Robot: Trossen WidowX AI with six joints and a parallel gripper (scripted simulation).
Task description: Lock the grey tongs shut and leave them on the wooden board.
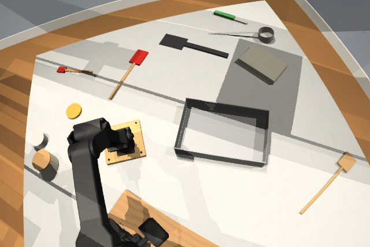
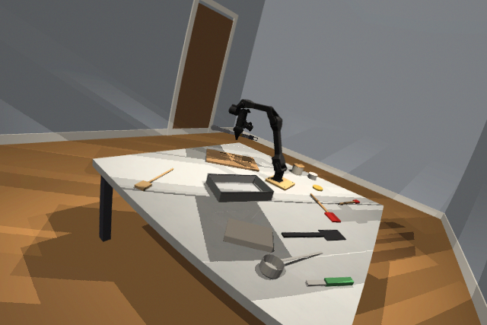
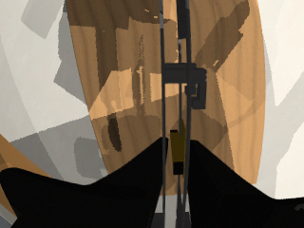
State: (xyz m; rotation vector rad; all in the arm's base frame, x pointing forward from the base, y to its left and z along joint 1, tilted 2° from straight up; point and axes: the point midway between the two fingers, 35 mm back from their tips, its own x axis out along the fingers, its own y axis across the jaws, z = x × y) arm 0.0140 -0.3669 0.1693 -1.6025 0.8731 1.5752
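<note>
My gripper tip is now 15 cm above the wooden board. Round my gripper tip: red spatula 72 cm to the left, 15 cm below, 5 cm ahead; grey roasting tin 33 cm ahead, 32 cm to the left, 13 cm below; yellow disc 58 cm to the left, 22 cm behind, 15 cm below.
</note>
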